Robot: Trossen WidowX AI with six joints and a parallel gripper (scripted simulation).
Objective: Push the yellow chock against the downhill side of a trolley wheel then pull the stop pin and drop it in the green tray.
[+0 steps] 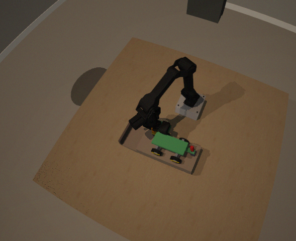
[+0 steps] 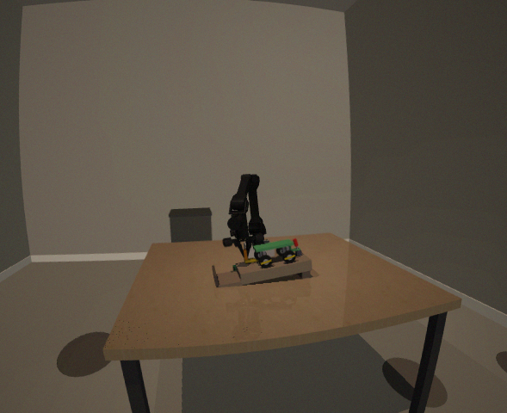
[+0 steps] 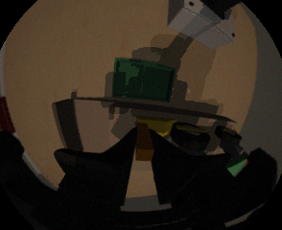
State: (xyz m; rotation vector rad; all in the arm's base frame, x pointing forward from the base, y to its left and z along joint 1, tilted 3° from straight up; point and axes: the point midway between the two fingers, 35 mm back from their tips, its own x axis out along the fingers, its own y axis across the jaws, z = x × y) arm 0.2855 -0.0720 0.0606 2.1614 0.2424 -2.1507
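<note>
Right now my gripper tip is 2 cm to the right of the yellow chock and 1 cm above it. The rest, counted from my gripper tip: trolley (13 cm to the left, 3 cm ahead, 3 cm above); then green tray (10 cm below, 7 cm behind); then ramp (13 cm to the left, 4 cm below, 4 cm ahead).
</note>
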